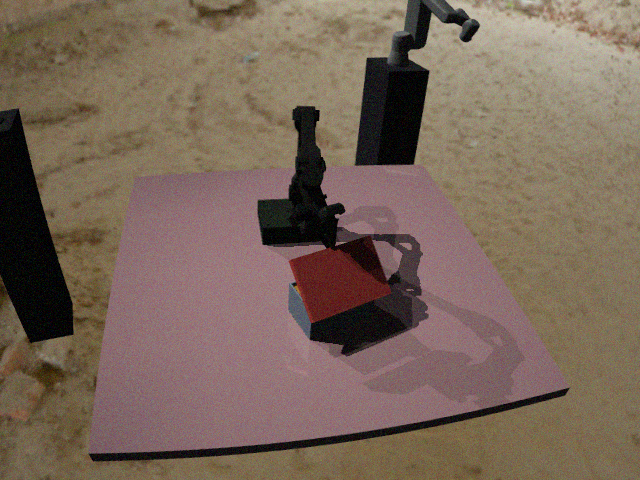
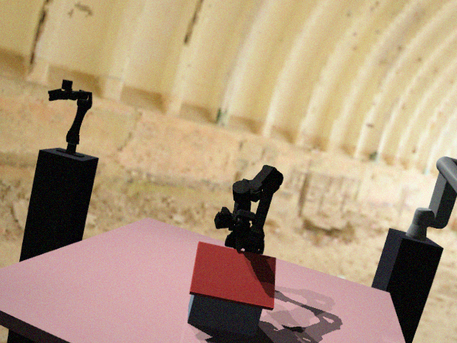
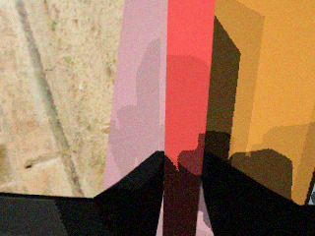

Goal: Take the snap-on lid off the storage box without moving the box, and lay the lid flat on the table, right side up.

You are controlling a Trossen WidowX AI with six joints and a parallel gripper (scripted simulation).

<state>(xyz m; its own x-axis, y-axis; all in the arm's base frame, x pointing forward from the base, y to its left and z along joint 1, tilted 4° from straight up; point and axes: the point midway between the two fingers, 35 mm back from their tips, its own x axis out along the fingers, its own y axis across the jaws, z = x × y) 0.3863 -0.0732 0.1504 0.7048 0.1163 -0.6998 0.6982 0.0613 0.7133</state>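
Now: gripper tip 60 mm short of the red lid, 50 mm above it and 10 mm to the right of it. Round my gripper tip: storage box: 170 mm below, 30 mm ahead.
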